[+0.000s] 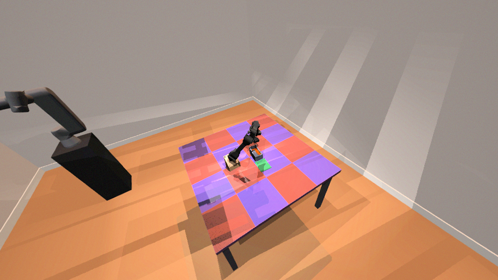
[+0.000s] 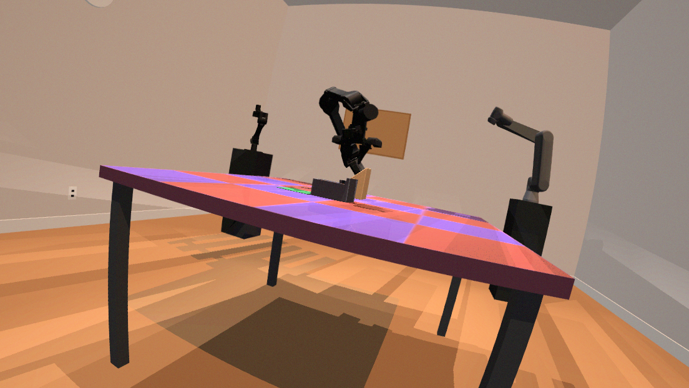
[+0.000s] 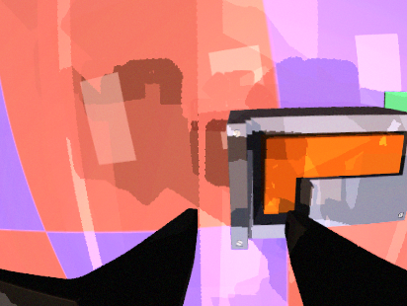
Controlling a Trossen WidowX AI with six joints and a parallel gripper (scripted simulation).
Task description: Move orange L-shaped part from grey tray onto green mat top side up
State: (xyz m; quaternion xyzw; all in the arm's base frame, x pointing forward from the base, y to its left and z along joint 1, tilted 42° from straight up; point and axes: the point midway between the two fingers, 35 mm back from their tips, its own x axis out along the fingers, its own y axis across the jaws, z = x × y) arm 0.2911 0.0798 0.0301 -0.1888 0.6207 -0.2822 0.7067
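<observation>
Right now the orange L-shaped part is 10 cm below my gripper tip, 6 cm to the right of it and 2 cm behind it.
</observation>
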